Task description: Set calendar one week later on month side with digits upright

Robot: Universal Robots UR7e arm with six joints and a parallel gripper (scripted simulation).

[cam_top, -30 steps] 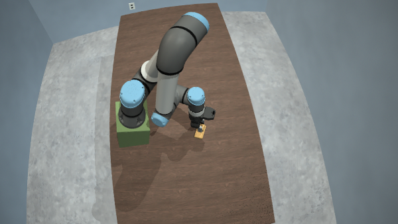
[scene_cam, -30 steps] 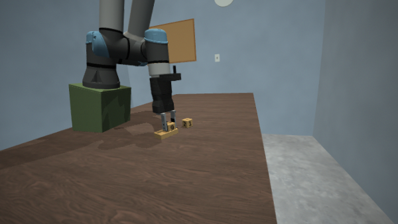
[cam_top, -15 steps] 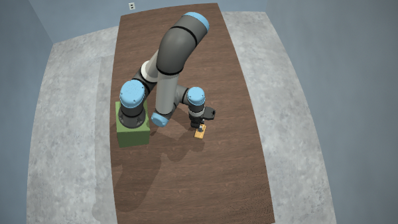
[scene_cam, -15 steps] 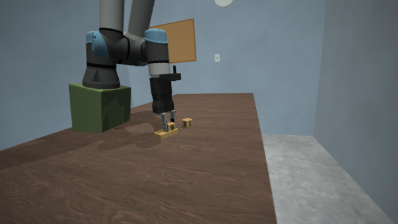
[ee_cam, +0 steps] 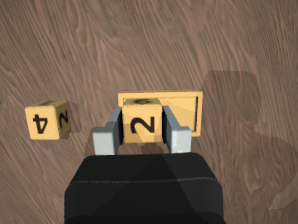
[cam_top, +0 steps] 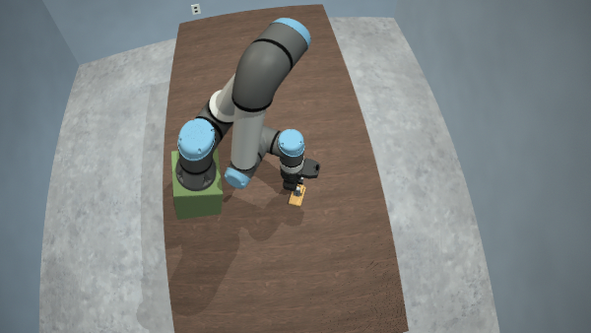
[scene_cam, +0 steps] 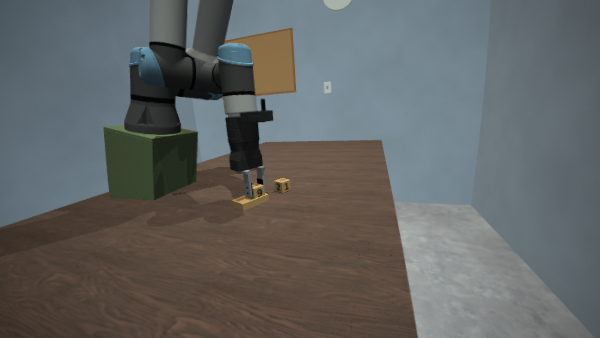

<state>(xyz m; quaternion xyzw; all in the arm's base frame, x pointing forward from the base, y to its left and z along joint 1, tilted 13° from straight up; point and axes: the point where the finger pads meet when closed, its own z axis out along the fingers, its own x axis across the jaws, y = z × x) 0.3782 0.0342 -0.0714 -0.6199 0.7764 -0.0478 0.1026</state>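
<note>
Right now the wooden calendar tray is 3 cm below my hand and 2 cm to the right of it. From my hand the other things lie so: wooden cube: 9 cm to the left, 2 cm below, 2 cm ahead.
</note>
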